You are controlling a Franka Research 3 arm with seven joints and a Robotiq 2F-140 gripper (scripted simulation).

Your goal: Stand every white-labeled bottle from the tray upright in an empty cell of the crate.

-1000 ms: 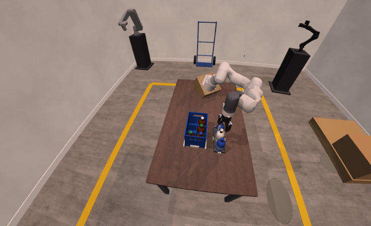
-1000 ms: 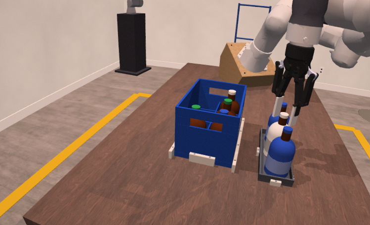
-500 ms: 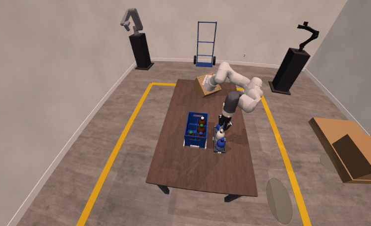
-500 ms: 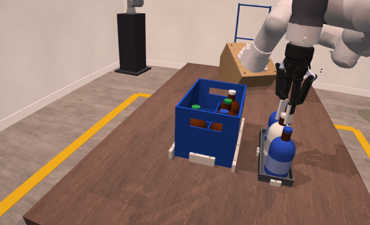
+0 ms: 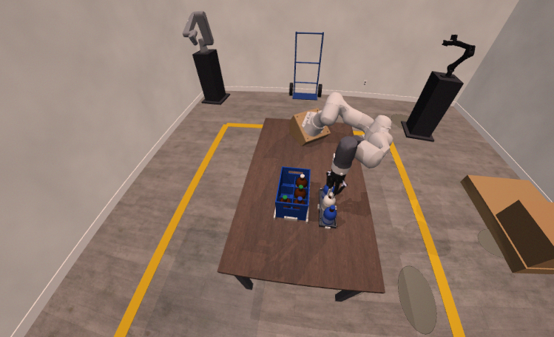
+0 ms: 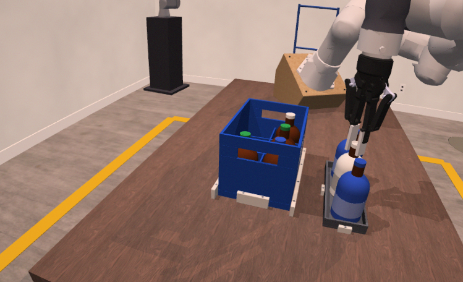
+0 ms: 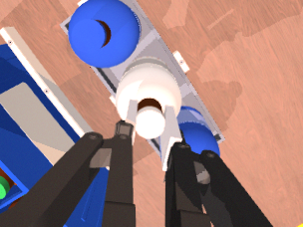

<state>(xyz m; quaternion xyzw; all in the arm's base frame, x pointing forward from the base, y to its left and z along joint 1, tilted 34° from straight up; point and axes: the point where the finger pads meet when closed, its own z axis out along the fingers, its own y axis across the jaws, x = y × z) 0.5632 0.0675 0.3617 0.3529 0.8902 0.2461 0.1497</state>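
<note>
The white-labeled bottle is 90 mm below my hand. From my hand the other things lie so: blue-labeled bottle (90 mm ahead, 10 mm to the left, 90 mm below); then blue crate (10 mm behind, 220 mm to the right, 90 mm below).
</note>
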